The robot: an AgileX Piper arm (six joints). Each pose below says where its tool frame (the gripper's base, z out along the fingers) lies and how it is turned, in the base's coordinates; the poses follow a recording.
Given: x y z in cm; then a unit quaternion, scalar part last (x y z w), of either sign.
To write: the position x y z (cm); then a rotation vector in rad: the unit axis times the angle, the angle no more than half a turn. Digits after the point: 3 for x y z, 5 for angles.
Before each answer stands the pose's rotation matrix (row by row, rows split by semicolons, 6 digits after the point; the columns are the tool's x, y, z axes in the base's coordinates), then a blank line. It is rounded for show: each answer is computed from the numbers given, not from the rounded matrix.
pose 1, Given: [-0.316, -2.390, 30.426, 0.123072, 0.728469, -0.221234, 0.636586]
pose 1, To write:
-0.159223 0.460977 0.873011; -0.102361 0.871818 -0.479016; -0.981922 -0.165632 -0.091628

[-0.316, -2.390, 30.426, 0.28110, 1.66385, -0.50531]
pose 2, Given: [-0.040, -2.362, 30.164, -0.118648, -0.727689, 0.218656, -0.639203]
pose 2, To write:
-0.154684 0.452209 0.878396; -0.106854 0.876224 -0.469908; -0.982169 -0.166547 -0.087218

[-0.040, -2.362, 30.164, 0.27071, 1.66033, -0.49889]
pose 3, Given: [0.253, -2.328, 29.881, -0.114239, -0.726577, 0.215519, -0.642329]
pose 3, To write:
-0.148726 0.442875 0.884162; -0.110861 0.881002 -0.459940; -0.982645 -0.166424 -0.081930

[0.253, -2.328, 29.881, 0.26033, 1.65571, -0.49112]
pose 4, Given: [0.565, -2.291, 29.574, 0.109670, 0.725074, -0.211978, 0.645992]
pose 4, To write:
-0.141334 0.432910 0.890289; -0.114834 0.886076 -0.449091; -0.983279 -0.165708 -0.075519

[0.565, -2.291, 29.574, 0.24955, 1.64987, -0.48234]
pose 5, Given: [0.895, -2.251, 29.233, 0.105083, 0.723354, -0.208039, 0.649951]
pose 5, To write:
-0.133042 0.422455 0.896567; -0.118406 0.891355 -0.437569; -0.984012 -0.164374 -0.068567

[0.895, -2.251, 29.233, 0.23873, 1.64335, -0.47263]
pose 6, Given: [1.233, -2.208, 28.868, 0.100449, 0.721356, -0.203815, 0.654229]
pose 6, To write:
-0.123789 0.411602 0.902917; -0.121764 0.896739 -0.425479; -0.984809 -0.162613 -0.060888

[1.233, -2.208, 28.868, 0.22782, 1.63602, -0.46225]
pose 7, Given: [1.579, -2.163, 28.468, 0.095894, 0.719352, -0.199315, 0.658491]
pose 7, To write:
-0.114388 0.400457 0.909148; -0.124531 0.902156 -0.413046; -0.985600 -0.160465 -0.053326

[1.579, -2.163, 28.468, 0.21712, 1.62872, -0.45128]
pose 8, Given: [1.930, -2.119, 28.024, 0.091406, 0.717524, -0.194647, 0.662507]
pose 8, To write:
-0.105458 0.389082 0.915147; -0.126738 0.907515 -0.400443; -0.986314 -0.158214 -0.046393

[1.930, -2.119, 28.024, 0.20663, 1.62199, -0.44001]
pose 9, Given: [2.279, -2.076, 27.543, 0.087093, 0.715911, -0.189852, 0.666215]
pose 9, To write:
-0.097145 0.377666 0.920832; -0.128263 0.912742 -0.387880; -0.986971 -0.155789 -0.040228

[2.279, -2.076, 27.543, 0.19659, 1.61597, -0.42854]
